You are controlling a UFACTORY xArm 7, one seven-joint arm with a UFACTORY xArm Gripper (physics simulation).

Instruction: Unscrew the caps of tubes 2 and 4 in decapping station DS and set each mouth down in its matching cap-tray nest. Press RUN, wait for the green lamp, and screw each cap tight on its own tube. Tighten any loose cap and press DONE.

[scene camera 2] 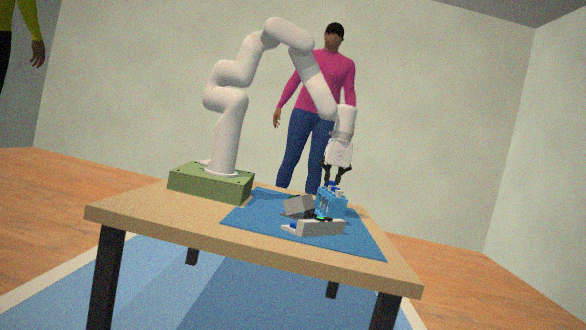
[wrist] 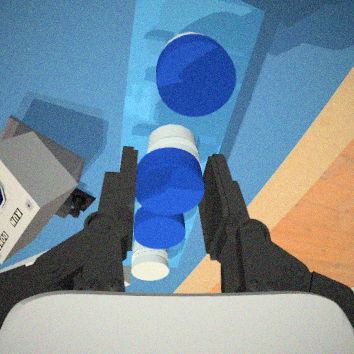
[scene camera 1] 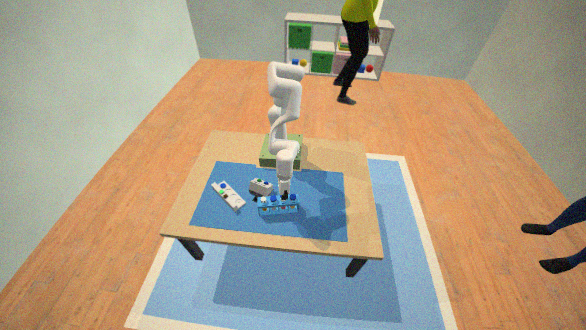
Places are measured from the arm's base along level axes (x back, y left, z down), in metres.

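Pixels of known places: gripper, fingertip midpoint: (scene camera 2: 331, 183) (wrist: 169, 172) (scene camera 1: 284, 195); arm's base, origin of the base link: (scene camera 2: 221, 173).
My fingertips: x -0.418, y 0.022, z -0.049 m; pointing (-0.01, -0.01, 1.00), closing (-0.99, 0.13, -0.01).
For each thing: its middle in the pictures, then the offset to it from my fingertips.
- light blue tube rack, body centre: (wrist: 161, 140) (scene camera 2: 329, 204) (scene camera 1: 278, 204) dx -0.006, dy -0.031, dz +0.075 m
- blue cap, body centre: (wrist: 168, 182) dx -0.001, dy -0.004, dz -0.003 m
- white tube, body centre: (wrist: 168, 118) dx -0.004, dy -0.005, dz +0.064 m
- capped tube, body centre: (wrist: 194, 75) (scene camera 1: 293, 197) dx +0.001, dy +0.047, dz +0.012 m
- blue-capped tube, body centre: (wrist: 158, 225) (scene camera 1: 273, 198) dx -0.009, dy -0.057, dz +0.012 m
- tube with a bare white top, body centre: (wrist: 149, 217) (scene camera 1: 264, 204) dx -0.013, dy -0.108, dz +0.064 m
- white cap tray, body centre: (wrist: 56, 279) (scene camera 2: 315, 223) (scene camera 1: 228, 193) dx +0.086, dy -0.324, dz +0.100 m
- grey control box, body centre: (wrist: 14, 199) (scene camera 2: 299, 204) (scene camera 1: 260, 186) dx +0.121, dy -0.135, dz +0.084 m
The light blue tube rack (scene camera 1: 279, 209) (scene camera 2: 332, 205) (wrist: 140, 70) stands on the blue mat. My gripper (scene camera 1: 283, 193) (scene camera 2: 335, 181) (wrist: 169, 172) points straight down over it and is shut on a blue cap (wrist: 169, 182) that sits atop a white tube (wrist: 171, 135), third from the left in scene camera 1. A capped tube (wrist: 195, 74) (scene camera 1: 292, 196) stands beyond it. Nearer the wrist are another blue-capped tube (wrist: 159, 229) (scene camera 1: 273, 198) and a tube with a bare white top (wrist: 149, 270) (scene camera 1: 263, 200). The white cap tray (scene camera 1: 234, 201) (scene camera 2: 323, 227) lies left of the rack.
A grey control box (scene camera 1: 261, 186) (scene camera 2: 299, 204) (wrist: 35, 175) labelled RUN and DONE stands beside the rack. The arm's green base (scene camera 1: 266, 158) (scene camera 2: 204, 186) is at the table's back. A person in pink (scene camera 2: 323, 82) stands behind the table; another (scene camera 1: 356, 40) walks by the shelf unit (scene camera 1: 288, 18).
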